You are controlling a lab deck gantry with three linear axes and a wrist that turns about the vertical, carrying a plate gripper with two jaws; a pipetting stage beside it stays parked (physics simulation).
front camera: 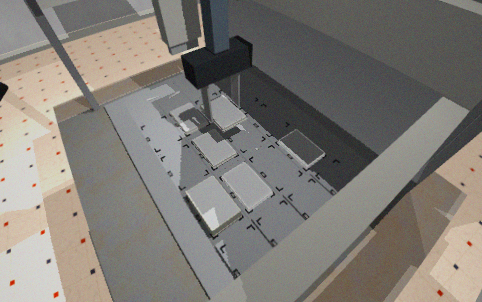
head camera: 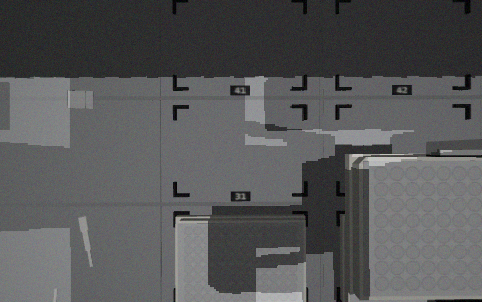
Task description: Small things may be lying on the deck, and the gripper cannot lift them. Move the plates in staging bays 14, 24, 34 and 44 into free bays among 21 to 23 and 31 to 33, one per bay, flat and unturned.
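Places are measured from the robot's base along level axes (x right, y ahead, z up), in centimetres.
Where they show: gripper, fingertip midpoint: (front camera: 222, 112) (head camera: 456, 224); robot's base, link origin: (front camera: 141, 127).
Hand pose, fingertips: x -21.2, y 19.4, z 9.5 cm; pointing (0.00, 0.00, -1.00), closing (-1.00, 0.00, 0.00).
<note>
Each offset is from my fingertips to the top centre of the thing. "pt": to the spot under its first point.
My gripper (front camera: 222, 114) is shut on a pale plate @(dx +0.0, dy +0.0, dz +0.7 cm) (front camera: 228, 118) (head camera: 425, 225), one jaw on each side. The plate looks much larger than the deck plates in the head view, so it is raised. It is level and square to the bay marks, over the junction of bays 21, 22, 31 and 32. Bay 31 @(pt dx +0.1, dy -13.0, dz -9.5 cm) (head camera: 240, 196) shows bare in the head view. A plate @(dx +6.2, dy -13.0, dz -8.1 cm) (front camera: 178, 113) (head camera: 192, 265) lies flat in bay 21. Further plates lie in bay 22 @(pt dx +6.6, dy +4.8, dz -8.1 cm) (front camera: 215, 149) and bay 23 @(pt dx +6.4, dy +20.4, dz -8.1 cm) (front camera: 247, 185). Bays 14, 24, 34 and 44 hold no plate in the front view.
A taller block @(dx +16.9, dy +19.8, dz -5.3 cm) (front camera: 210, 195) stands beside the bay 23 plate, and a plate @(dx -15.2, dy +19.8, dz -8.1 cm) (front camera: 301, 147) lies at bay 43. A small block @(dx -9.7, dy -29.0, dz -9.4 cm) (head camera: 80, 99) and a thin pale stick @(dx +4.4, dy -28.3, dz -8.7 cm) (head camera: 85, 240) lie left of the bays. The pipetting stage (front camera: 175, 22) hangs at the back. A wide rail (front camera: 350, 185) crosses the front.
</note>
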